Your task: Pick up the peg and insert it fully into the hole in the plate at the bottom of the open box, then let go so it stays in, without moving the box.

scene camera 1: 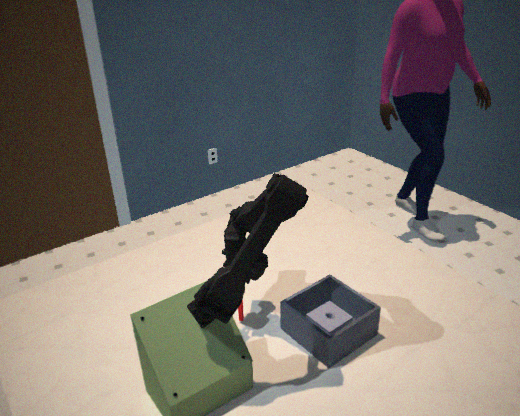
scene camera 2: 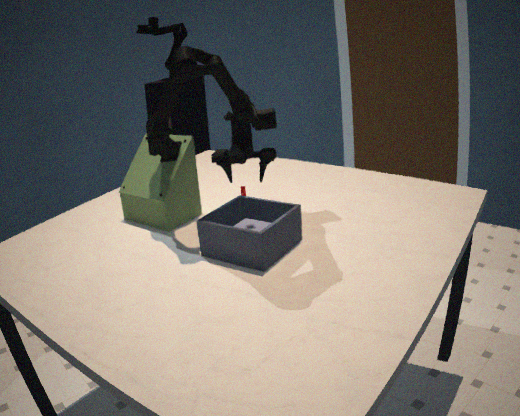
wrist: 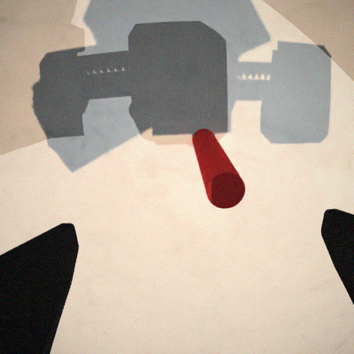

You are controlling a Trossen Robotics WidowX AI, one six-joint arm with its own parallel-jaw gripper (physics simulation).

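Where they show: gripper, fingertip midpoint: (scene camera 2: 246,182); arm's base, origin of the base link: (scene camera 1: 204,309) (scene camera 2: 171,152).
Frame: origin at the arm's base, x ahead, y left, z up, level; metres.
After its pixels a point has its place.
The red peg (scene camera 1: 241,310) {z -0.170, x 0.182, y 0.087 m} (scene camera 2: 243,191) {z -0.140, x 0.188, y 0.087 m} (wrist: 216,160) stands upright on the table, beside the box and apart from it. The open dark grey box (scene camera 1: 305,335) {z -0.159, x 0.227, y -0.117 m} (scene camera 2: 230,245) {z -0.157, x 0.318, y -0.213 m} holds a pale plate (scene camera 1: 320,312) {z -0.148, x 0.313, y -0.094 m} (scene camera 2: 262,225) {z -0.150, x 0.346, y -0.099 m} with a round hole at its bottom. My gripper (scene camera 2: 246,181) {z -0.118, x 0.190, y 0.105 m} (wrist: 203,231) is open and empty, pointing down with its fingertips above the peg's top in scene camera 2. In the wrist view the peg's top end lies sideways between the two fingers, right of their middle and farther up the picture than the tips. The arm hides the fingers in scene camera 1.
A green sloped block (scene camera 1: 185,350) {z -0.046, x -0.087, y -0.034 m} (scene camera 2: 145,210) {z -0.156, x -0.051, y -0.100 m} stands beside the box, on the other side of the peg's spot, under the arm's base. The table (scene camera 2: 150,325) {z -0.208, x 0.293, y -0.516 m} carries the arm's shadows. A person (scene camera 1: 425,65) in a pink top is on the floor beyond the table.
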